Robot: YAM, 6 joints.
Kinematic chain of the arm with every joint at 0, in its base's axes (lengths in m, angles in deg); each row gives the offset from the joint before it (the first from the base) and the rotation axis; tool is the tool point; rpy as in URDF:
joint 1: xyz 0 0 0.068 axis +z
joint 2: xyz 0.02 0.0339 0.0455 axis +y
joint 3: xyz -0.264 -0.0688 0 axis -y
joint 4: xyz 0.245 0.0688 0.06 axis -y
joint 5: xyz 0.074 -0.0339 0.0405 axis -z
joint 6: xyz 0.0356 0 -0.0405 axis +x
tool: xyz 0 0 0 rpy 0 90 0
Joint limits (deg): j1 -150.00..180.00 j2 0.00..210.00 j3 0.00..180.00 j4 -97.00..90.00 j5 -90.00..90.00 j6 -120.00..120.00
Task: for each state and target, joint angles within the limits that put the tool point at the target. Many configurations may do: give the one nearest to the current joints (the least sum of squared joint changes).
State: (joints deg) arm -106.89 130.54 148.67 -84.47 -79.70 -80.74
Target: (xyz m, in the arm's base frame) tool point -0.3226 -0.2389 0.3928
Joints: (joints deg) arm -148.46 123.40 142.52 -92.86 -78.13 -80.74
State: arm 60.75 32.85 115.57 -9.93 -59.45 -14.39
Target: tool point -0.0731 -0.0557 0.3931
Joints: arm 57.58 1.25 60.44 -37.87 -63.42 -14.39
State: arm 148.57 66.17 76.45 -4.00 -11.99 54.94
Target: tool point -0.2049 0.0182 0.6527
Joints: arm 172.66 80.53 118.40 10.36 -13.18 54.94
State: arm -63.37 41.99 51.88 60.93 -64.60 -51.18
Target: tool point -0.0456 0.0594 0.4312
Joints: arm -28.13 11.52 41.40 67.72 -60.17 -51.18
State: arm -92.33 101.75 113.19 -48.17 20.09 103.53
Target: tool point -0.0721 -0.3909 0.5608
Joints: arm -98.92 111.23 143.31 -21.28 17.37 103.53
